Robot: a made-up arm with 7 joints.
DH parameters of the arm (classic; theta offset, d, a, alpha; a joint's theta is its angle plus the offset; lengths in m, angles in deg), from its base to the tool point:
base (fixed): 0 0 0 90
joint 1: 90 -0.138 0 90
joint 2: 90 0 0 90
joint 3: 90 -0.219 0 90
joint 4: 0 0 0 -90
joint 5: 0 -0.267 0 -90
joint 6: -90 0 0 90
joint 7: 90 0 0 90
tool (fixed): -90 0 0 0
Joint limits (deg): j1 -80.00..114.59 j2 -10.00..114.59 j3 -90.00..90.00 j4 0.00..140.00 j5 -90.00..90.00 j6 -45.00..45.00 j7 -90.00..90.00
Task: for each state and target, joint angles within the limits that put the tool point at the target. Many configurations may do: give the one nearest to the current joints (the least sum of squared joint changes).
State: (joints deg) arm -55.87 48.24 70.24 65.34 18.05 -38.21 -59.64
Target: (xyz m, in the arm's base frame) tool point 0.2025 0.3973 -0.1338
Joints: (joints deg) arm -71.77 81.66 44.40 86.62 18.05 -38.21 -59.64
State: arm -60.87 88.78 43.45 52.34 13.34 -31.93 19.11
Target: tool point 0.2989 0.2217 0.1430
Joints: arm -59.12 114.59 83.40 91.20 13.34 -31.93 19.11
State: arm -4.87 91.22 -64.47 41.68 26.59 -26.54 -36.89
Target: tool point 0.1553 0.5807 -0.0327
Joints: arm 37.05 84.82 -37.23 29.36 26.59 -26.54 -36.89
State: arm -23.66 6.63 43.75 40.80 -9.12 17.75 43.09
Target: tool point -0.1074 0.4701 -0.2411
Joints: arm -44.14 22.92 66.55 58.73 -9.12 17.75 43.09
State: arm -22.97 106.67 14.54 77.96 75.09 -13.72 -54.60
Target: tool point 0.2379 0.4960 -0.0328
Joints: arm -33.28 100.87 8.86 55.29 75.09 -13.72 -54.60
